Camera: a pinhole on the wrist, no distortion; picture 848 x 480 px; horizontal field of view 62.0 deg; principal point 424.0 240.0 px. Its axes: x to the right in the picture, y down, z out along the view. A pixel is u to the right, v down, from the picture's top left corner.
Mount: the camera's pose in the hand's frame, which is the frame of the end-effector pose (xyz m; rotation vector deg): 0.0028 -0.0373 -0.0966 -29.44 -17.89 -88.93
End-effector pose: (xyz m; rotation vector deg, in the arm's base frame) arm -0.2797 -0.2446 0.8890 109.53 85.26 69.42
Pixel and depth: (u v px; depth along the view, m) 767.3 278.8 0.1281
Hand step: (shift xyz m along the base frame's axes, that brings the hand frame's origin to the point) 0.0222 0.0416 -0.0342
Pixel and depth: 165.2 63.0 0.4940
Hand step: 0.4117 -0.1349 0.1314
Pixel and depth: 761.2 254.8 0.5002
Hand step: 0.3815 0.1503 -0.2039
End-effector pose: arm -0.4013 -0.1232 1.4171 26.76 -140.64 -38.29
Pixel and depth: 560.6 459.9 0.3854
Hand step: -0.3019 0.0826 -0.0697
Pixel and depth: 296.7 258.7 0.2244
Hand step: -0.0928 0.0992 0.0210
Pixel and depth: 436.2 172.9 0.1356
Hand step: -0.0242 0.0283 0.0028
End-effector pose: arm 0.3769 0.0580 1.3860 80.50 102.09 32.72
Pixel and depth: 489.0 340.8 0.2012
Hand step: 0.0875 0.0580 -0.0319
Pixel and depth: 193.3 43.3 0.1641
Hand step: 0.0758 0.0032 0.0630
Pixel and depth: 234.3 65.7 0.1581
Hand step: 0.0672 0.0052 0.0517
